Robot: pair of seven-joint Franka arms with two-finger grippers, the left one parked.
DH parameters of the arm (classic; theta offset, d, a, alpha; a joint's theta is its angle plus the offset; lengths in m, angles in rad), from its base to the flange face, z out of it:
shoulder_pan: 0 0.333 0 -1.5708
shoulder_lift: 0 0 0 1.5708
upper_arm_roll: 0 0.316 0.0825 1.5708
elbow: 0 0 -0.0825 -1.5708
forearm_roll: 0 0.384 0 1.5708
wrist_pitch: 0 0 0.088 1.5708
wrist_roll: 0 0.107 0 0
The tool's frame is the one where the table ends.
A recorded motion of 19 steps. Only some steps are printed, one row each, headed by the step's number.
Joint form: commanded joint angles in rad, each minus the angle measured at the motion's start. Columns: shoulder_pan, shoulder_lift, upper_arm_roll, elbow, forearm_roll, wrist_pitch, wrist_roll.
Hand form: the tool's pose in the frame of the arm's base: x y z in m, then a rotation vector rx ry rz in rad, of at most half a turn. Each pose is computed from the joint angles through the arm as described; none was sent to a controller.
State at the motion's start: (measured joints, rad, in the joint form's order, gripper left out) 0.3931 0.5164 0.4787 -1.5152 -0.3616 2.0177 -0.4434
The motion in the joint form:
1: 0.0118 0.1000 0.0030 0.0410 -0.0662 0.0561 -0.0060
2: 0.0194 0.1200 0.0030 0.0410 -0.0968 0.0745 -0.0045
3: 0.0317 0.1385 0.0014 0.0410 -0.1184 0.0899 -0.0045
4: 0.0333 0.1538 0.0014 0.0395 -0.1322 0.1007 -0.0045
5: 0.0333 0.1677 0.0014 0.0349 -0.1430 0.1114 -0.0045
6: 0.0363 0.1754 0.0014 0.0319 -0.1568 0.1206 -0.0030
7: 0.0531 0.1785 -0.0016 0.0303 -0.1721 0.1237 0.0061
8: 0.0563 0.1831 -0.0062 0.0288 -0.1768 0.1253 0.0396
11: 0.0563 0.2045 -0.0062 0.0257 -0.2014 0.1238 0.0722
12: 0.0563 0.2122 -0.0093 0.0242 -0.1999 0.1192 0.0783
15: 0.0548 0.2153 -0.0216 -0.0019 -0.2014 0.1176 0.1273
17: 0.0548 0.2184 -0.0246 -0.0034 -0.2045 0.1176 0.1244
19: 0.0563 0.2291 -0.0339 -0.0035 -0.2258 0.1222 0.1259
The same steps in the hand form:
1: 0.5121 0.4960 0.3526 2.2797 2.0169 0.1261
2: 0.5107 0.5009 0.3412 2.2462 2.0321 0.1343
3: 0.5067 0.5074 0.3301 2.2161 2.0523 0.1374
4: 0.5064 0.5088 0.3203 2.2030 2.0614 0.1336
5: 0.5058 0.5092 0.3099 2.1934 2.0699 0.1262
6: 0.5042 0.5110 0.3044 2.1779 2.0774 0.1291
7: 0.4970 0.5181 0.3015 2.1544 2.0850 0.1332
8: 0.4969 0.5177 0.2971 2.1834 2.0500 0.1306
11: 0.4961 0.5164 0.2814 2.1921 2.0231 0.1063
12: 0.4964 0.5144 0.2747 2.2010 2.0141 0.0858
15: 0.4947 0.5059 0.2593 2.2426 1.9543 0.0448
17: 0.4954 0.5044 0.2561 2.2367 1.9556 0.0381
19: 0.4984 0.5010 0.2480 2.2167 1.9509 0.0346

